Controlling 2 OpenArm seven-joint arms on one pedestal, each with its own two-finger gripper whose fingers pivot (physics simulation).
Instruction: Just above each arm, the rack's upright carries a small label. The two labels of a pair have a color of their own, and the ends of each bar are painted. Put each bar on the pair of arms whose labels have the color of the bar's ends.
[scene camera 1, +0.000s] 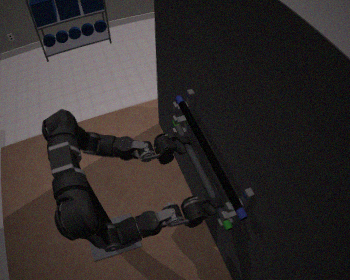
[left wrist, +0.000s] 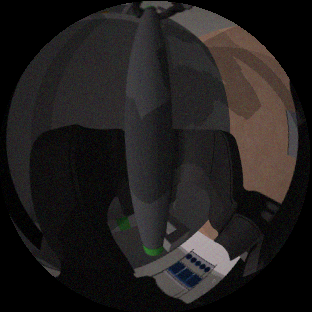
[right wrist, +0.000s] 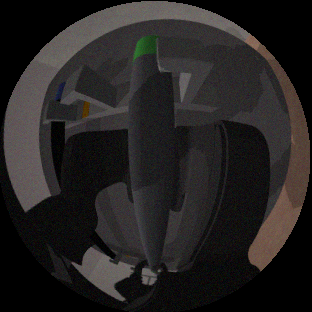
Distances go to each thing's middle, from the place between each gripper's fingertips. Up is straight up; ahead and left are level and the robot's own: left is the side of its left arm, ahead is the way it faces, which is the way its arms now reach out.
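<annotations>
With the black bar (scene camera 1: 218, 170) as the reference, my right gripper is 0.14 m below it and 0.13 m to the right of it.
Measured from my left hand, I find the bar 0.14 m above and 0.15 m to the right.
</annotations>
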